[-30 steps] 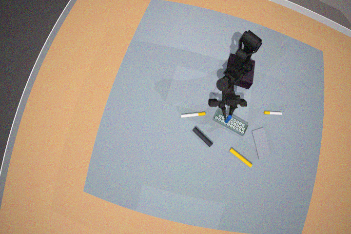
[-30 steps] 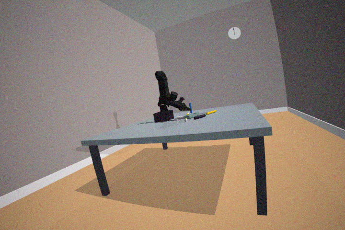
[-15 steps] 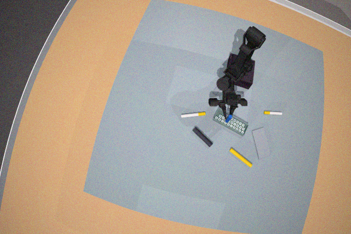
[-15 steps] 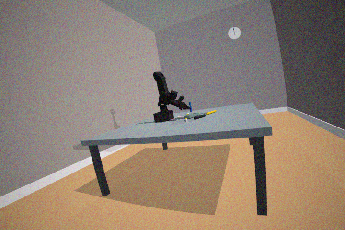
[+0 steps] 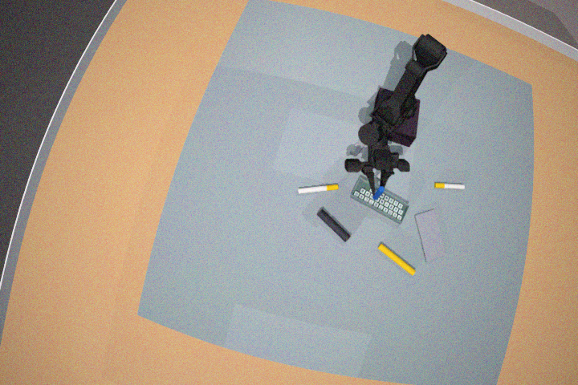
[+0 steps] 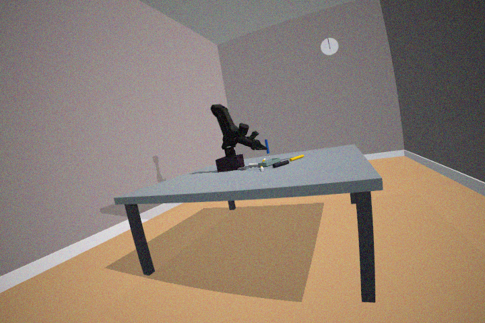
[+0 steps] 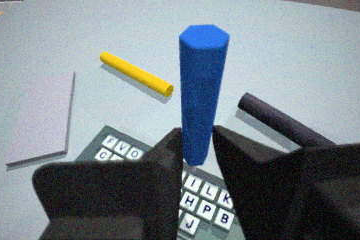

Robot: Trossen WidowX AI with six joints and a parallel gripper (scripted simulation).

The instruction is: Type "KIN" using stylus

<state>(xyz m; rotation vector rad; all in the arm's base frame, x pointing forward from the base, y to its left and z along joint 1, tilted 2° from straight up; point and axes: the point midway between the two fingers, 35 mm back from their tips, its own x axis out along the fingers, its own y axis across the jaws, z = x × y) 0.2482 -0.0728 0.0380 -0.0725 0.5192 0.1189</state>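
Now: gripper tip 120 mm past the white cylinder, 50 mm to the right of it and 100 mm above it. The rest, counted from my gripper tip: dark rod 80 mm ahead, 110 mm to the right, 90 mm below; blue stylus 20 mm below; yellow rod 170 mm ahead, 100 mm to the left, 100 mm below.
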